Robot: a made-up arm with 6 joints.
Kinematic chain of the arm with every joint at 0, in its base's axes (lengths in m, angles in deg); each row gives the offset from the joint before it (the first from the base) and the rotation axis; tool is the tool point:
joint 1: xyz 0 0 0.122 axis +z
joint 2: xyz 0 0 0 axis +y
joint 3: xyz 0 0 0.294 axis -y
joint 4: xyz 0 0 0 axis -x
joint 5: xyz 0.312 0 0 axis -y
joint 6: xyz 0 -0.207 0 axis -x
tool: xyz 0 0 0
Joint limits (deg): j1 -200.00..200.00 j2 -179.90..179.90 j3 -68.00..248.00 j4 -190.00..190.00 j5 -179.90..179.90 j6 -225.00..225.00
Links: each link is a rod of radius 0.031 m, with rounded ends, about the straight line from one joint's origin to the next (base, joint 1, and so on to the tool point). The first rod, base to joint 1, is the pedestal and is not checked.
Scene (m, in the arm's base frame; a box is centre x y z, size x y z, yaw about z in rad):
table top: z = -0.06
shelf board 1: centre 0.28 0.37 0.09 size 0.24 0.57 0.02 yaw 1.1
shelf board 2: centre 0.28 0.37 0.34 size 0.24 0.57 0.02 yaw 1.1
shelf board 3: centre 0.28 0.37 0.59 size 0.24 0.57 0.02 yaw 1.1
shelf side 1: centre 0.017 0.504 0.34 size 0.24 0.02 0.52 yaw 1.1
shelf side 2: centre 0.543 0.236 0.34 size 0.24 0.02 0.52 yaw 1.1
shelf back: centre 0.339 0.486 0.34 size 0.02 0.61 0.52 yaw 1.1
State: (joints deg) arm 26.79 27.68 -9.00 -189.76 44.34 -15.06
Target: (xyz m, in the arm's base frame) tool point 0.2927 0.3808 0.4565
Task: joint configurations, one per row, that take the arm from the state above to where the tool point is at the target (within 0.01 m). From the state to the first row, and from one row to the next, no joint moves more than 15 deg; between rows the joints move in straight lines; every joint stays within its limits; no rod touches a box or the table.
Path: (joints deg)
1: 20.44 13.38 -14.37 -175.85 44.34 -15.06
2: 14.09 -0.92 -19.73 -161.94 44.34 -15.06
3: 7.73 -15.22 -25.10 -148.02 44.34 -15.06
4: 1.38 -29.53 -30.46 -134.11 44.34 -15.06
5: -0.02 -30.56 -18.64 -136.34 44.34 -15.06
6: -1.43 -31.60 -6.82 -138.57 44.34 -15.06
7: -2.84 -32.63 5.01 -140.79 44.34 -15.06
8: 4.71 -17.98 11.83 -153.09 44.34 -15.06
9: 12.25 -3.33 18.66 -165.40 44.34 -15.06
10: 19.79 11.32 25.49 -177.70 44.34 -15.06
11: 27.34 25.98 32.32 -190.00 44.34 -15.06

